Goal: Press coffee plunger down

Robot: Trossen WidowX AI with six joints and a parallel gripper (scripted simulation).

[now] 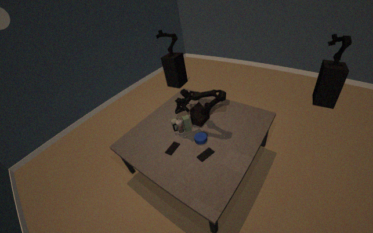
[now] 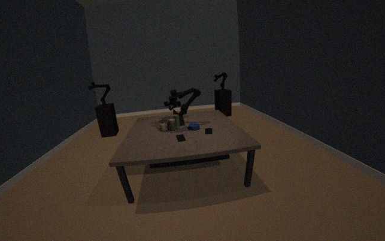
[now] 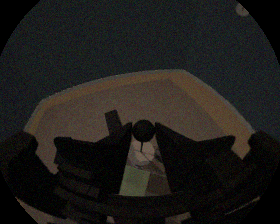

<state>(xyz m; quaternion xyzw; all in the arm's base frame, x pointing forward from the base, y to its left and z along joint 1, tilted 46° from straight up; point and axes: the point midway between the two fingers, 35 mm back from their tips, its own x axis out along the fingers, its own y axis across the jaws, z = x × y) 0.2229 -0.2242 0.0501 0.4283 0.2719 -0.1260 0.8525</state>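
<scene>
The coffee press lies 13 cm below my gripper tip and 1 cm to the right of it. From my gripper tip the other things lie so: cup (22 cm below, 10 cm to the right, 5 cm behind); then green carton (17 cm below, 6 cm behind, 5 cm to the left).
</scene>
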